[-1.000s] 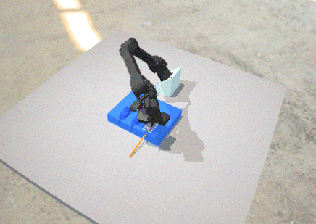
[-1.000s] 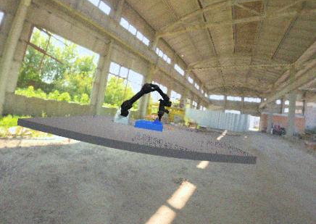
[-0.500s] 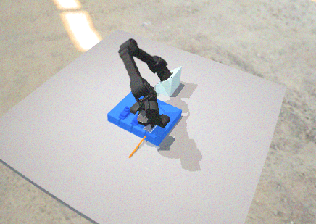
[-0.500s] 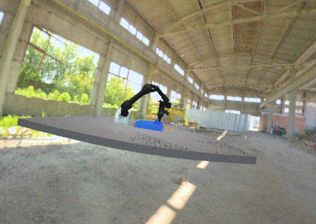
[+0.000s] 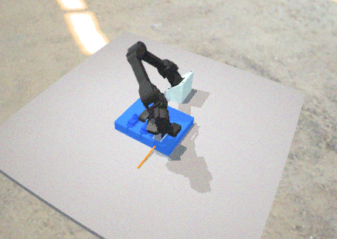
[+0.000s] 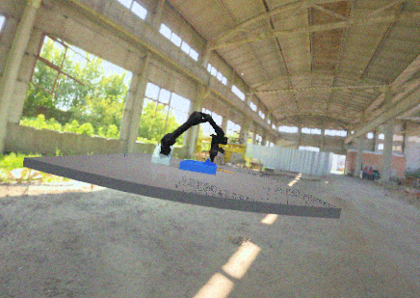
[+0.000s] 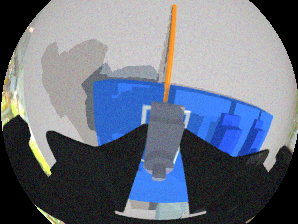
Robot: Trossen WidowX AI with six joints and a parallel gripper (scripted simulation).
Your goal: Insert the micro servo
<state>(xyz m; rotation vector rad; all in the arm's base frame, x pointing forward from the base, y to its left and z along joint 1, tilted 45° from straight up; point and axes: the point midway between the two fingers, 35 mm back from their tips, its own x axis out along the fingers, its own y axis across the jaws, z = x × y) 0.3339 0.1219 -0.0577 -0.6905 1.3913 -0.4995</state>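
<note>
My gripper tip is now 12 cm past the deck, 9 cm to the left of it and 3 cm above it.
</note>
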